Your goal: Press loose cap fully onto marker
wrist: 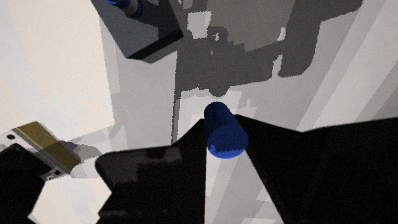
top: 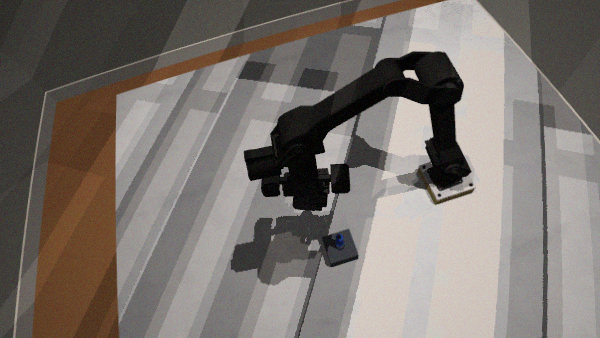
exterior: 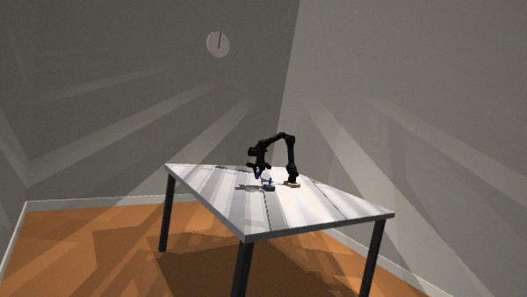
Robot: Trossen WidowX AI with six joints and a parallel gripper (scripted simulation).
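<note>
Now: gripper tip 130 mm to the right of the dark holder block, 50 mm above it and 30 mm past it. Round my gripper tip: blue cap: 10 mm above.
</note>
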